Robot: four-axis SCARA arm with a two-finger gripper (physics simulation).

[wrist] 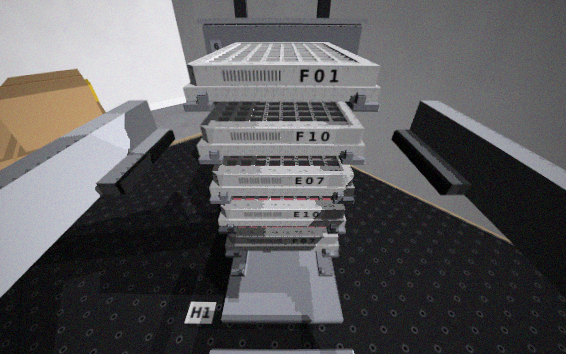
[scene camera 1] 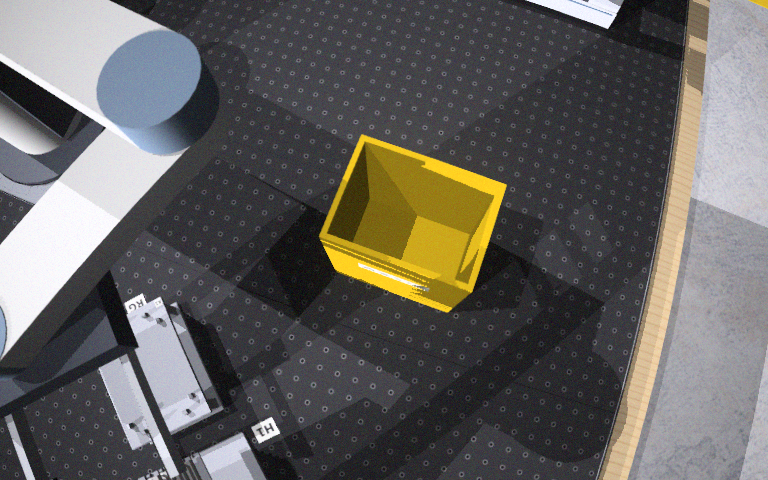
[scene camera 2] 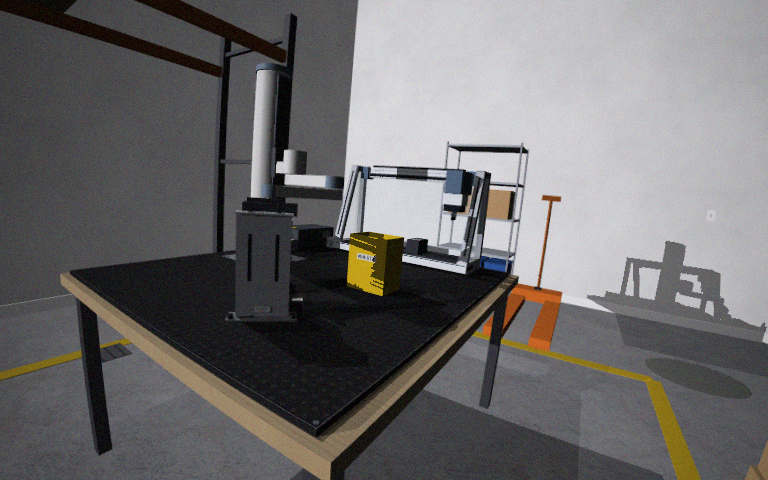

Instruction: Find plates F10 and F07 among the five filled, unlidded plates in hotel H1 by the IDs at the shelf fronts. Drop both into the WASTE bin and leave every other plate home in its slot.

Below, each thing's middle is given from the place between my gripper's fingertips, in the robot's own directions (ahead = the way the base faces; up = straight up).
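From my hand: hotel H1 (scene camera 2: 262, 291) 100 mm below, 100 mm ahead, 90 mm to the right; RG nest (scene camera 1: 170, 375) 180 mm below, 100 mm behind, 90 mm to the left.
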